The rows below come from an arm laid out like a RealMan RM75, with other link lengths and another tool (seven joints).
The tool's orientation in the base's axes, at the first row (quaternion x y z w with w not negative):
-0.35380, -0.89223, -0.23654, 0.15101
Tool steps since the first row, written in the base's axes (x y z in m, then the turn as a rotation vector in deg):
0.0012, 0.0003, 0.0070, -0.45, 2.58, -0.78
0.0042, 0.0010, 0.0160, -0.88, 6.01, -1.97
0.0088, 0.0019, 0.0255, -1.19, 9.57, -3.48
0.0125, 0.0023, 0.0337, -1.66, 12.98, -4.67
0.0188, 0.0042, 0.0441, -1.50, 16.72, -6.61
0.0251, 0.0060, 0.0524, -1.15, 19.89, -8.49
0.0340, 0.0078, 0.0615, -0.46, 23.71, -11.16
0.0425, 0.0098, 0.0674, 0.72, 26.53, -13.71
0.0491, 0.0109, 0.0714, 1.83, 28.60, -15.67
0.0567, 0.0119, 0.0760, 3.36, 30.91, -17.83
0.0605, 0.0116, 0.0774, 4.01, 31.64, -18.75
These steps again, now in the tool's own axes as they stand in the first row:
0.0024, 0.0032, -0.0059, 1.42, 1.08, 2.07
0.0046, 0.0086, -0.0134, 3.12, 2.59, 4.93
0.0060, 0.0154, -0.0214, 4.68, 4.17, 8.12
0.0072, 0.0209, -0.0285, 6.40, 5.64, 10.97
0.0084, 0.0298, -0.0369, 7.53, 7.53, 14.57
0.0086, 0.0380, -0.0435, 8.24, 9.20, 17.79
0.0073, 0.0483, -0.0512, 8.72, 11.28, 21.99
0.0050, 0.0574, -0.0559, 8.36, 13.10, 25.51
0.0027, 0.0640, -0.0594, 7.88, 14.59, 28.14
-0.0001, 0.0714, -0.0635, 7.15, 16.45, 31.03
-0.0023, 0.0743, -0.0652, 6.70, 17.09, 32.12

